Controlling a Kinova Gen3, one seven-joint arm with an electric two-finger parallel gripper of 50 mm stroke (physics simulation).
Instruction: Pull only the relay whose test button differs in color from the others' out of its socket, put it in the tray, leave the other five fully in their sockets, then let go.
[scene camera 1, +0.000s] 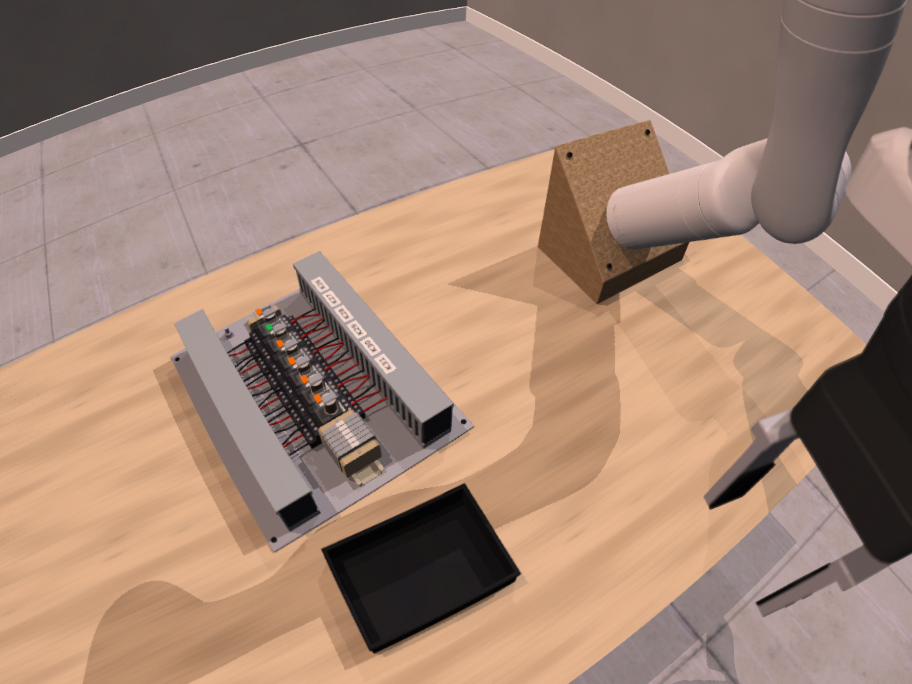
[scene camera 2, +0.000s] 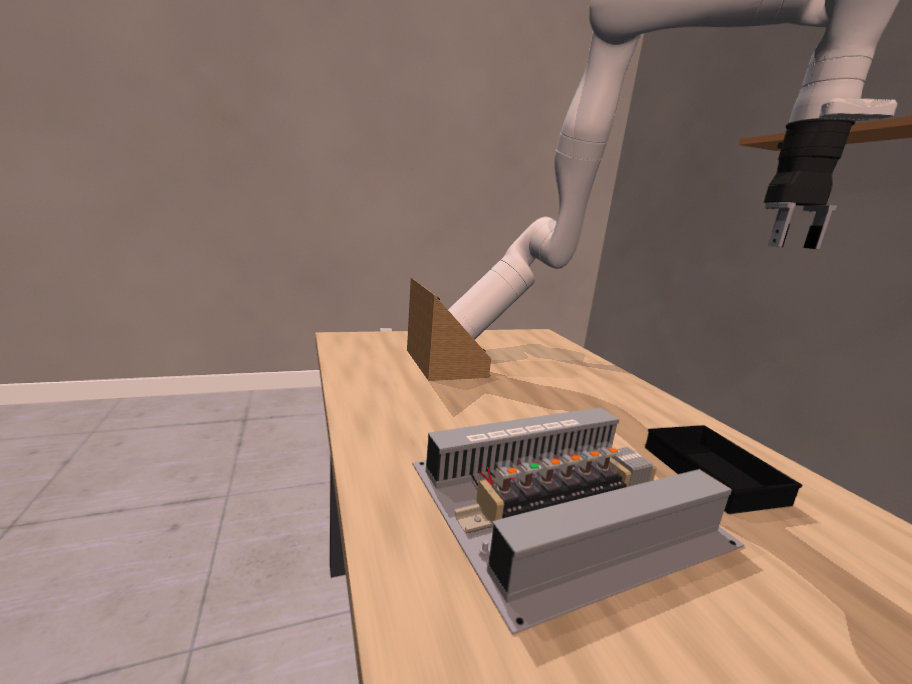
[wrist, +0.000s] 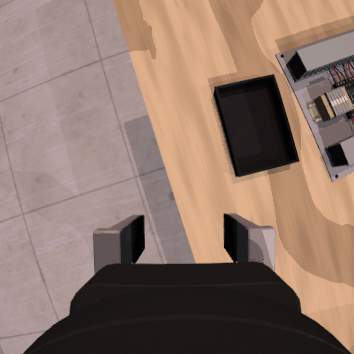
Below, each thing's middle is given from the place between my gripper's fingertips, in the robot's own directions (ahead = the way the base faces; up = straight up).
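Labels:
My gripper is 410 mm to the left of the grey base plate (scene camera 1: 333, 492), 160 mm short of it and 330 mm above it. And there's the end stop (scene camera 2: 490, 502), which is far to the right of my hand, a good way ahead of it and far below it.

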